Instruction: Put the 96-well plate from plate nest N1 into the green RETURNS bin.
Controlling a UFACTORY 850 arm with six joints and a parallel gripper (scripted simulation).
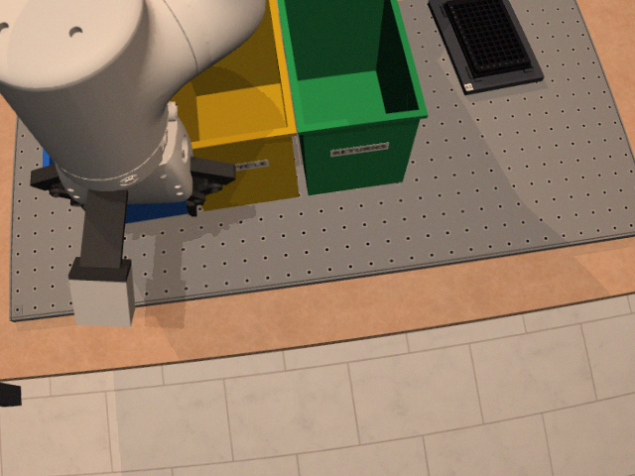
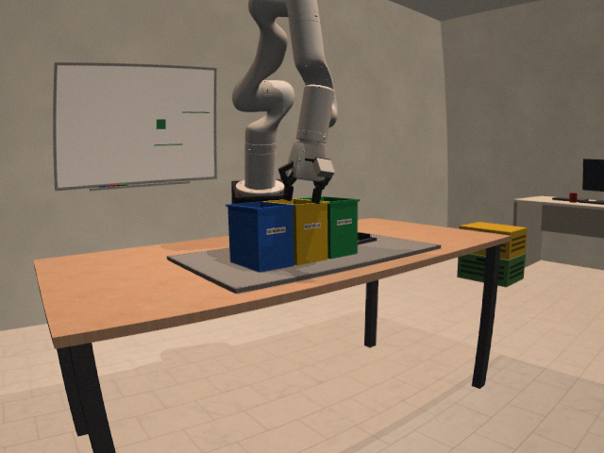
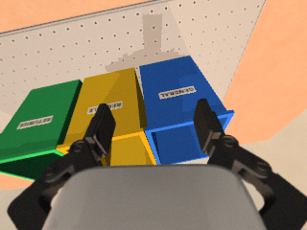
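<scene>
Right now my hand is 390 mm to the right of the black 96-well plate, 330 mm past it and 180 mm above it. From my hand the other things lie so: blue general bin 140 mm behind, 110 mm below, 70 mm to the right; yellow recycle bin 160 mm behind, 110 mm below, 60 mm to the left; green returns bin 190 mm to the left, 180 mm behind, 110 mm below.
</scene>
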